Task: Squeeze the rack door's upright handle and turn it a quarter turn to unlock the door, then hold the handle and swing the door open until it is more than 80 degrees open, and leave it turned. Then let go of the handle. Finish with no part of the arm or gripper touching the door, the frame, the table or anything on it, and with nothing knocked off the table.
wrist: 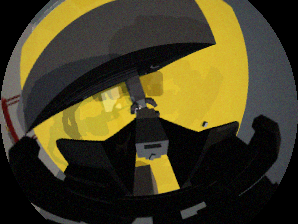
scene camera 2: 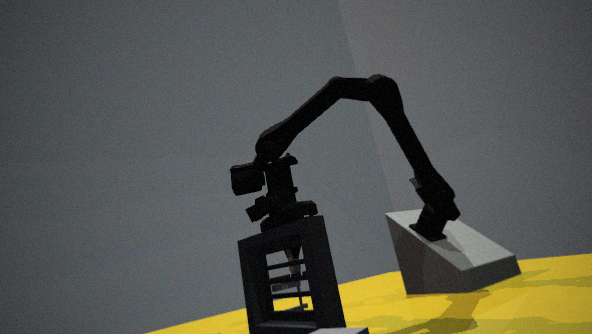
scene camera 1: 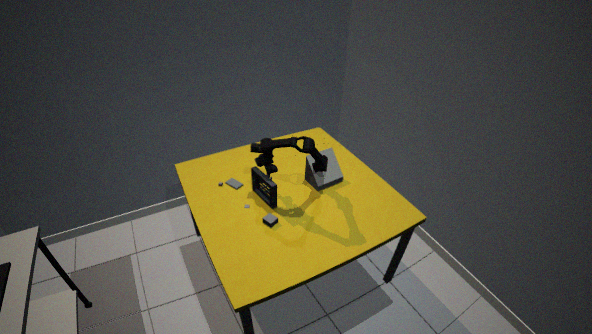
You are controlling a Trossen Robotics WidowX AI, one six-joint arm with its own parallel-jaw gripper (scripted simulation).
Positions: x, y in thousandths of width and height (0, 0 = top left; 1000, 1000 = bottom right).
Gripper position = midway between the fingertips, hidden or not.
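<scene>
My gripper (scene camera 2: 496, 777) is in sight, and the wrist view shows my gripper (wrist: 495, 547) too. I also see a rack frame (scene camera 1: 432, 516), and in the wrist view I find the rack frame (wrist: 310, 203) again.
</scene>
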